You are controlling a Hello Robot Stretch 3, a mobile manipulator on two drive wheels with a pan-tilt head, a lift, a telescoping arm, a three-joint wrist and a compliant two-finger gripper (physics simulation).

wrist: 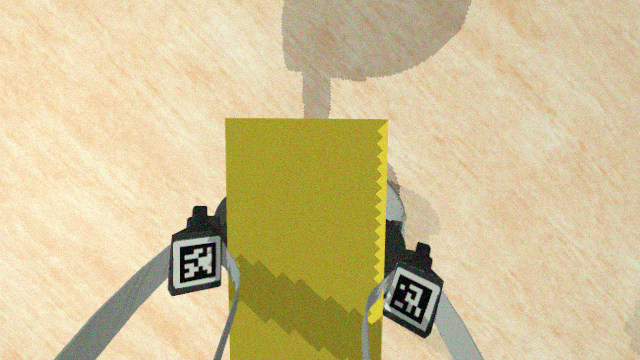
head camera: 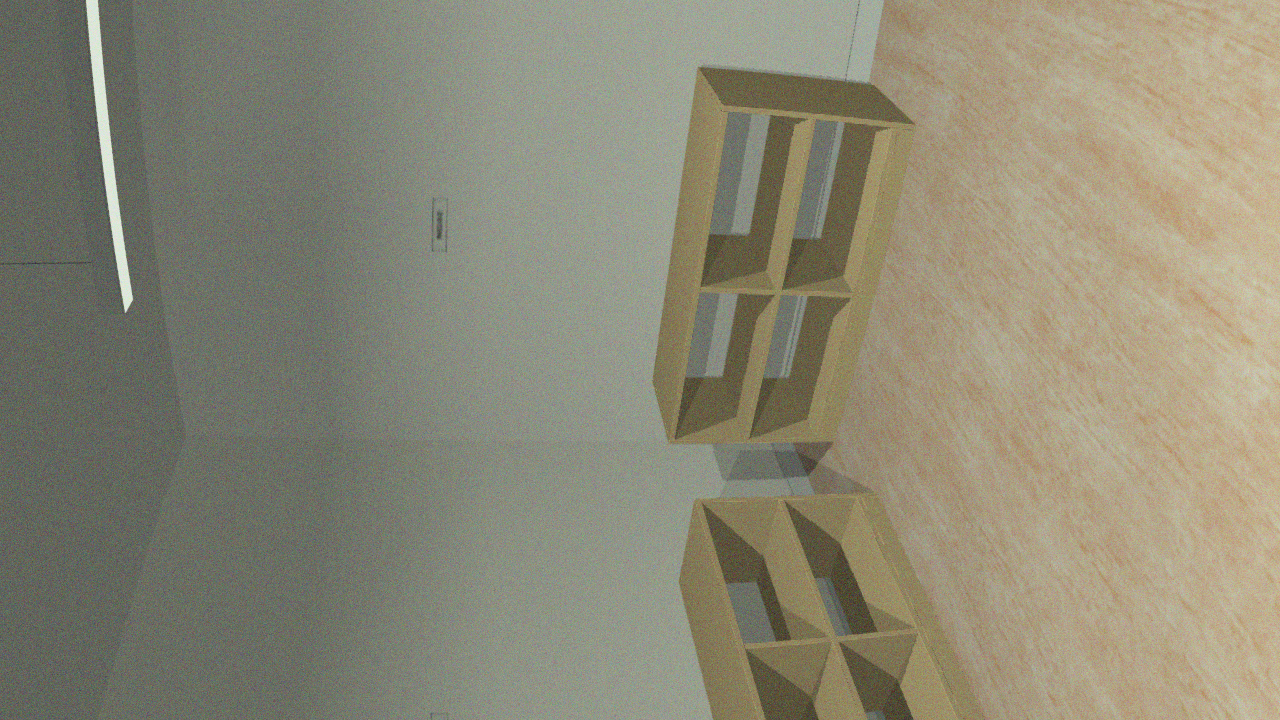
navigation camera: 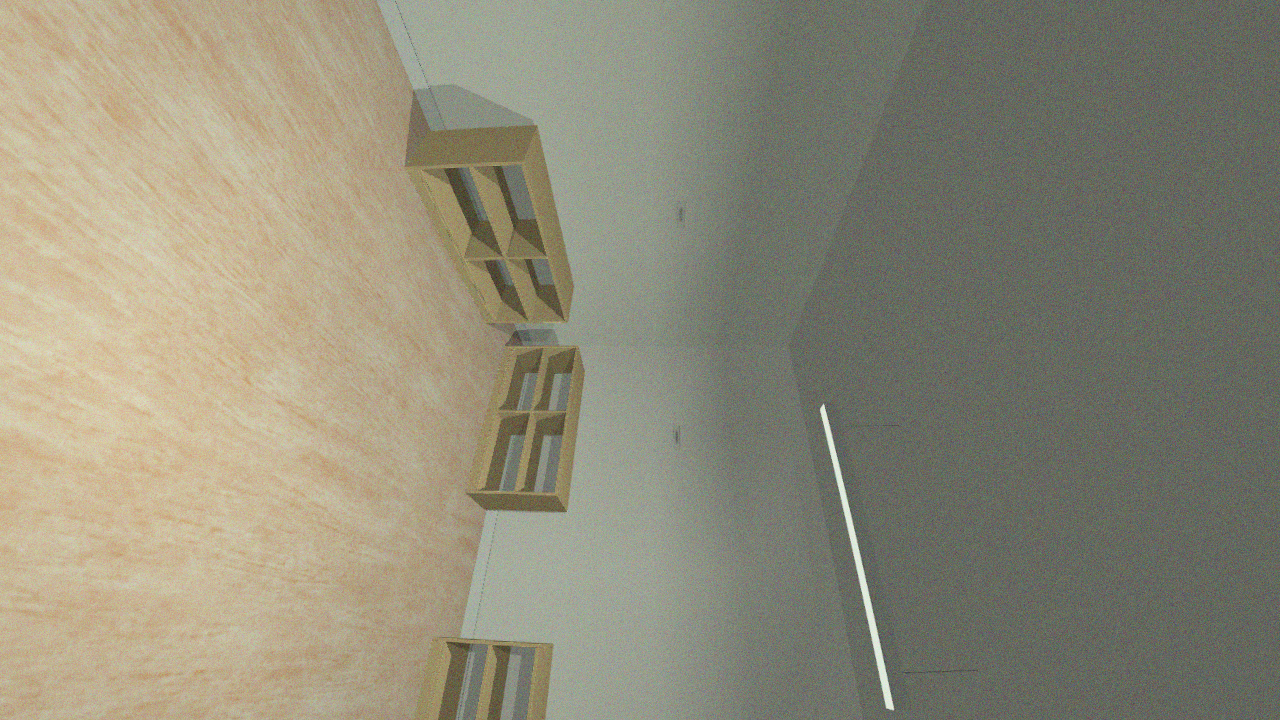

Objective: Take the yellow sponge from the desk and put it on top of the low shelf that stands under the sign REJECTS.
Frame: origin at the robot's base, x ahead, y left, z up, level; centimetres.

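Seen in the pictures: gripper, fingertip midpoint: (wrist: 311, 231).
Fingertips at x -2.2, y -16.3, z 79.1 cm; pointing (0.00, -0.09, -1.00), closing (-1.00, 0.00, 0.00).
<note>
A point is followed by its place in that frame.
The yellow sponge (wrist: 305, 175) {x -1.6, y -19.7, z 84.2 cm} is in the wrist view, between the two fingers of my gripper (wrist: 311, 231) {x -2.2, y -16.3, z 79.1 cm}, which press on its sides; its lower end runs out of the frame. Pale floor shows behind it. One low shelf (head camera: 796, 96) {x 271.1, y -96.4, z 34.7 cm} (navigation camera: 523, 502) {x 272.9, y -97.8, z 34.7 cm} stands on one side of the room corner, with a small sign (head camera: 439, 223) {x 329.4, y -64.6, z 140.1 cm} (navigation camera: 676, 436) {x 330.1, y -63.6, z 139.8 cm} above it. Another low shelf (head camera: 713, 617) {x 272.7, y 57.2, z 61.0 cm} (navigation camera: 474, 145) {x 208.6, y 110.3, z 31.5 cm} stands on the other side of the corner, with its own sign (navigation camera: 680, 214) {x 270.3, y 92.1, z 139.8 cm}. The lettering is too small to read, so I cannot tell which sign says REJECTS. The desk does not show.
A third shelf (navigation camera: 543, 680) {x 220.0, y -181.7, z 61.1 cm} is cut off at the lower edge of the navigation view. The head and navigation views are turned sideways. Patterned floor (head camera: 1074, 358) {x 184.6, y -12.5, z 0.0 cm} (navigation camera: 223, 358) {x 110.2, y 3.1, z 0.1 cm} lies in front of the shelves. A ceiling light strip (head camera: 107, 170) {x 192.1, y -49.0, z 207.8 cm} (navigation camera: 854, 555) {x 172.3, y -80.4, z 207.6 cm} shows. Shadows fall on the floor in the wrist view.
</note>
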